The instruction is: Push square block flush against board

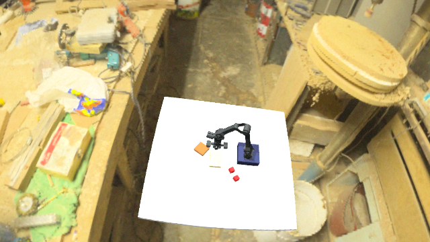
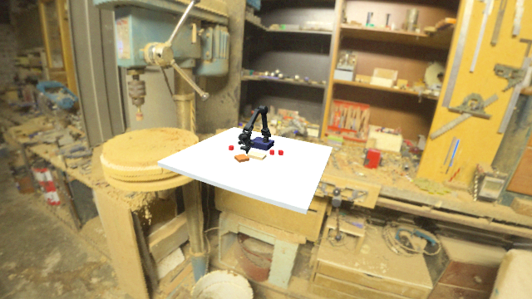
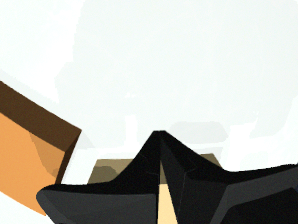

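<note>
My gripper tip is 20 mm short of the cream board, 100 mm to the right of it and 10 mm below it. Round my gripper tip: orange square block (130 mm ahead, 10 mm to the right, 10 mm above).
</note>
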